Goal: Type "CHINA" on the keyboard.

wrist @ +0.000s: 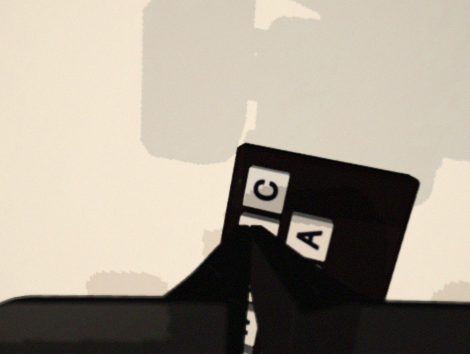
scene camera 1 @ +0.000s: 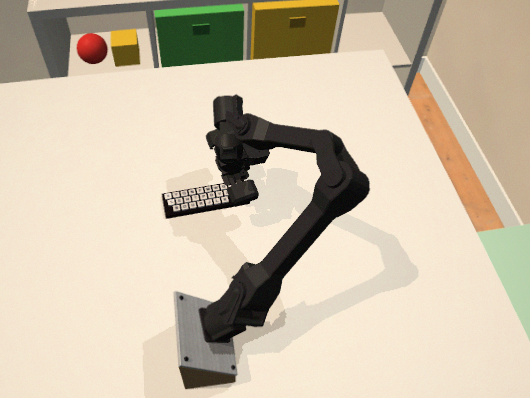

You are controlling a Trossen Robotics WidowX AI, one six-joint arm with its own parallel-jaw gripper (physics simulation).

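Frame: origin at the arm's base, x ahead, y left, z up, level; millimetres.
Seen in the pictures: gripper, fingertip midpoint: (wrist: 248,237) (scene camera 1: 233,180); arm's base, link origin: (scene camera 1: 213,325).
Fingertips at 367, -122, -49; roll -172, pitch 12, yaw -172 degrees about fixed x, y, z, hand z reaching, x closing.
Offsets run from my fingertips to a thing's top centre, as dx, dy, dz. Level surfaces: height alone.
The black keyboard {-20, +73, -15} (scene camera 1: 166,206) (wrist: 360,200) with white letter keys lies on the table. Its right end is hidden behind my gripper in the scene view. In the wrist view the C key {-2, -14, -15} (wrist: 266,190) lies just ahead of my fingertips and the A key {-21, +1, -15} (wrist: 311,239) to their right, its lower edge partly covered. My gripper (scene camera 1: 234,179) (wrist: 248,237) is shut and empty, pointing down at the keyboard's right end. Its tips overlap a key {-2, +6, -15} (wrist: 259,220) directly beside the C key, whose letter is hidden. Whether the tips touch that key, I cannot tell.
The keyboard lies on the pale table {dz -32} (scene camera 1: 90,280). A shelf unit (scene camera 1: 155,50) at the back holds a red ball (scene camera 1: 92,48), a yellow block (scene camera 1: 125,48), a green drawer (scene camera 1: 201,45) and a yellow drawer (scene camera 1: 296,40). My arm reaches in from the right.
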